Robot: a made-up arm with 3 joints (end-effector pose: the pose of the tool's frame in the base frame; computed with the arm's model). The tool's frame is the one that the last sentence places. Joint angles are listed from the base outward.
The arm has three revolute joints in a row. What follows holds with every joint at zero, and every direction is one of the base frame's.
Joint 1 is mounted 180.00 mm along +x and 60.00 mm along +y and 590.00 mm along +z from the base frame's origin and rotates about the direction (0.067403, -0.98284, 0.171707), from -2.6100 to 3.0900 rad.
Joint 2 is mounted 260.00 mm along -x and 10.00 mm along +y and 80.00 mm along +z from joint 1 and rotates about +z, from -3.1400 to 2.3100 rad.
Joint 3 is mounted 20.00 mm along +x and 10.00 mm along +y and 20.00 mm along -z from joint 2 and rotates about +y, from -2.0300 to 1.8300 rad.
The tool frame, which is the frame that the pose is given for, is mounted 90.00 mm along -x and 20.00 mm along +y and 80.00 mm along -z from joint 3; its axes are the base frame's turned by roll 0.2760, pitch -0.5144 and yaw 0.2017 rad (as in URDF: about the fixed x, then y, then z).
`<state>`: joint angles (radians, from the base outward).
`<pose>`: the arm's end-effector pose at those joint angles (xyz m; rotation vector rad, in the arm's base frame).
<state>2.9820 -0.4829 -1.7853</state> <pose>0.3234 0.0619 0.5805 -0.1314 1.1777 0.3938</pose>
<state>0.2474 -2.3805 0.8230</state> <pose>-0.0017 0.1089 0.6199 0.8417 -0.4019 -2.0981</pose>
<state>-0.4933 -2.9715 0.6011</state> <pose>0.0625 0.0718 0.7027 -0.4973 -0.4533 -2.7360</pose>
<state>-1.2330 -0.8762 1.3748</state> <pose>0.2189 0.1980 0.8838 0.2013 1.5804 -1.4804</pose>
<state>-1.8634 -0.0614 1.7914</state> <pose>0.4252 0.1492 0.8112 0.3706 2.9119 -1.0984</pose>
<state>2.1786 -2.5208 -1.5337</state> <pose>0.4043 -0.0081 0.3571 0.2350 -1.6212 -2.5948</pose>
